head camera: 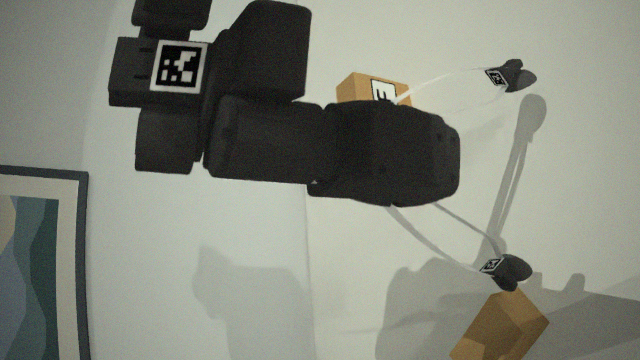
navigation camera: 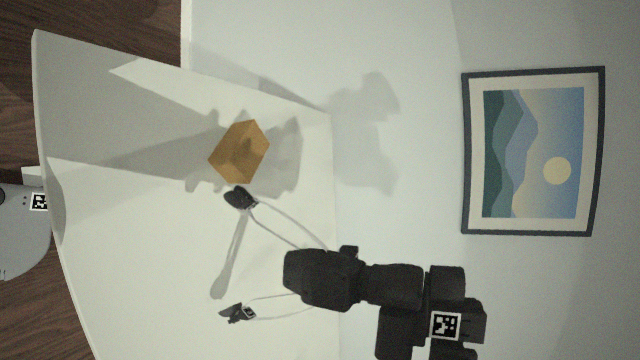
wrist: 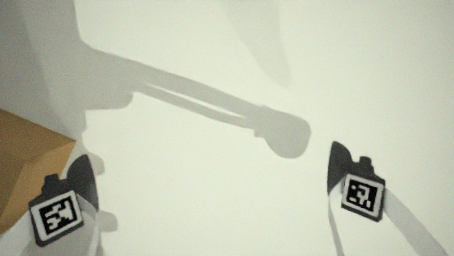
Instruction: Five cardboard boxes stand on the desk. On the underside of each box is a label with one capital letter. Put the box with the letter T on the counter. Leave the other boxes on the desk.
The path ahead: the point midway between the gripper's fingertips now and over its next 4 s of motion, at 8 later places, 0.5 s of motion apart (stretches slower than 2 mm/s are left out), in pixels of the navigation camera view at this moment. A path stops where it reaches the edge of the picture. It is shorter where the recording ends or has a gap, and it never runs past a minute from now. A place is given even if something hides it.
My gripper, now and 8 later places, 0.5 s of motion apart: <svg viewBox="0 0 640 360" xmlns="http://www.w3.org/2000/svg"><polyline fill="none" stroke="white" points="224,253 243,250 332,250 345,256 340,258 339,258 340,249 263,249 140,262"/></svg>
